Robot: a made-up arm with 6 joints.
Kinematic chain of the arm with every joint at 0, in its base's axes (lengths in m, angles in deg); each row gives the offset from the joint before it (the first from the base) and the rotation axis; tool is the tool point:
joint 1: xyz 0 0 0.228 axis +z
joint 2: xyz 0 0 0 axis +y
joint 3: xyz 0 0 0.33 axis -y
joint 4: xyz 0 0 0 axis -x
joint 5: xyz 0.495 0 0 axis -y
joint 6: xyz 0 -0.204 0 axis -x
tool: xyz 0 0 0
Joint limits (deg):
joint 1: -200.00..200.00
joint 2: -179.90..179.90
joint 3: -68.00..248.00
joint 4: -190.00..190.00
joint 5: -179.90..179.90
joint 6: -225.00..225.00
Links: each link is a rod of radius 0.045 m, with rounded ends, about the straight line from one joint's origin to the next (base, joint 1, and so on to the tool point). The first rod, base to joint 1, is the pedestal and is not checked.
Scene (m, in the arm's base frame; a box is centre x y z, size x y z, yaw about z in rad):
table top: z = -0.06
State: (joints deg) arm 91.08 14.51 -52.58 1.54 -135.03 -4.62
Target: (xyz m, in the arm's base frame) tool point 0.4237 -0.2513 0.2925
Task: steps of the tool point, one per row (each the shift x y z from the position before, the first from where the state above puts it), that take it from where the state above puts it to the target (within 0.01 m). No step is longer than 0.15 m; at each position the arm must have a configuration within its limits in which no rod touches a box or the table.
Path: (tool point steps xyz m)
1: 0.0693 -0.0263 0.0203
2: 0.0670 -0.0463 0.0233
3: 0.0584 -0.0664 0.0261
4: 0.0433 -0.0845 0.0289
5: 0.0222 -0.0986 0.0312
6: -0.0034 -0.1065 0.0335
7: -0.0317 -0.1069 0.0355

